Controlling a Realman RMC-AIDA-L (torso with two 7-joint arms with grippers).
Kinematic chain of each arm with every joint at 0, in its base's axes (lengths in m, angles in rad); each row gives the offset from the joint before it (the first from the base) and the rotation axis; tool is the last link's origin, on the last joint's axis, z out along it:
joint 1: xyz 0 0 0.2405 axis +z
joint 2: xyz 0 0 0 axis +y
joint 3: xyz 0 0 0.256 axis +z
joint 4: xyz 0 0 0 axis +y
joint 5: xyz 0 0 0.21 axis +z
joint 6: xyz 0 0 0 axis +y
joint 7: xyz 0 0 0.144 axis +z
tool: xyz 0 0 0
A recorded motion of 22 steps. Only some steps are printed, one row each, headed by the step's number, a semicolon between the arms.
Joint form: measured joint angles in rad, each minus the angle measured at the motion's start. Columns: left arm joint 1, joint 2, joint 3, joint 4, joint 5, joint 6, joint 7; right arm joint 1, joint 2, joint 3, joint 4, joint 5, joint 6, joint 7.
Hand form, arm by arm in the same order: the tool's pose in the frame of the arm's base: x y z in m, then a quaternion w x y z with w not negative. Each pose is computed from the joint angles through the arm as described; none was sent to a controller.
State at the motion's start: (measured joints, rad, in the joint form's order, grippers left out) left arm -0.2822 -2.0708 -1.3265 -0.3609 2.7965 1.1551 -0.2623; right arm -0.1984 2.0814 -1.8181 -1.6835 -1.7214 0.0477 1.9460
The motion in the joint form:
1: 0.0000 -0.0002 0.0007 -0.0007 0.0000 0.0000 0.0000; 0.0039 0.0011 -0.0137 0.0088 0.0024 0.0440 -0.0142
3: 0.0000 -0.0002 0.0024 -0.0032 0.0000 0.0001 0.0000; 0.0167 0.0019 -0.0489 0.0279 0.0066 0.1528 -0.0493
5: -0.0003 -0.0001 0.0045 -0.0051 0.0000 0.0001 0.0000; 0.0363 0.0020 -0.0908 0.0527 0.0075 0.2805 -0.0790
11: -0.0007 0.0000 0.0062 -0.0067 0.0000 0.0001 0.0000; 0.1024 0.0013 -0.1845 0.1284 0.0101 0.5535 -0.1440
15: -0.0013 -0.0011 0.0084 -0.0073 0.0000 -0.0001 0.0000; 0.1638 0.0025 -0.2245 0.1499 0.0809 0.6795 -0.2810
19: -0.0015 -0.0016 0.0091 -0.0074 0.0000 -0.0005 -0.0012; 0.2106 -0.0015 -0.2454 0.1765 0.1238 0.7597 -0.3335
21: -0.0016 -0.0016 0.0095 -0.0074 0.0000 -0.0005 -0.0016; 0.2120 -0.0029 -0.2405 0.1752 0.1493 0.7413 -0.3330
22: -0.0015 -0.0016 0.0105 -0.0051 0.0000 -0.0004 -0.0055; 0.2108 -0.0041 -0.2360 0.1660 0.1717 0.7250 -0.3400
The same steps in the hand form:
1: -0.3266 0.3189 0.0115 0.61619 -0.65504 -0.24006 -0.36552; 0.2147 0.3070 0.0660 0.62871 -0.68506 0.27428 0.24532
3: -0.3257 0.3192 0.0114 0.61543 -0.65545 -0.23930 -0.36656; 0.2162 0.3086 0.0663 0.65642 -0.66625 0.26555 0.23388
5: -0.3250 0.3194 0.0111 0.61455 -0.65609 -0.23856 -0.36737; 0.2172 0.3100 0.0663 0.68635 -0.64356 0.25628 0.22153
11: -0.3243 0.3197 0.0109 0.61381 -0.65663 -0.23788 -0.36809; 0.2172 0.3131 0.0620 0.74289 -0.59974 0.23025 0.18820
15: -0.3235 0.3198 0.0101 0.61268 -0.65737 -0.23782 -0.36869; 0.2096 0.3192 0.0607 0.76808 -0.58537 0.20887 0.15418
19: -0.3233 0.3199 0.0097 0.61206 -0.65749 -0.23838 -0.36914; 0.2078 0.3241 0.0598 0.78125 -0.57410 0.20339 0.13673
21: -0.3232 0.3199 0.0096 0.61183 -0.65759 -0.23845 -0.36928; 0.2092 0.3254 0.0582 0.77439 -0.57853 0.21421 0.14051
22: -0.3237 0.3195 0.0093 0.61098 -0.65766 -0.24019 -0.36946; 0.2090 0.3261 0.0580 0.76908 -0.58192 0.22160 0.14412

